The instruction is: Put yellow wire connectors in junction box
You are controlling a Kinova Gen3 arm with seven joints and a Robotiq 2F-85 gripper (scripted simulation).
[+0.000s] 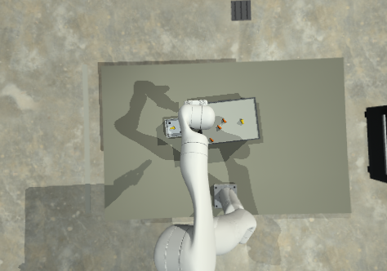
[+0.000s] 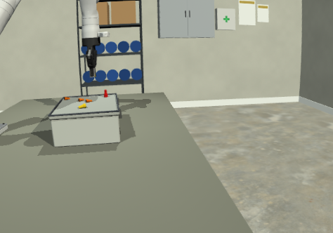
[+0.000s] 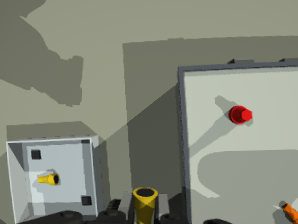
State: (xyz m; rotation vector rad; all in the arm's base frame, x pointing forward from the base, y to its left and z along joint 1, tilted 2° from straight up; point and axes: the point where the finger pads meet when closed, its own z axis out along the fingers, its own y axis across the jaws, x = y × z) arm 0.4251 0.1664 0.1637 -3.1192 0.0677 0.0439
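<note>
Now: the steel junction box 19 cm below my hand, 11 cm to the left of it and 2 cm behind it. Round my hand: tool case (18 cm to the right, 12 cm below); red connector (8 cm to the right, 8 cm below, 6 cm ahead).
</note>
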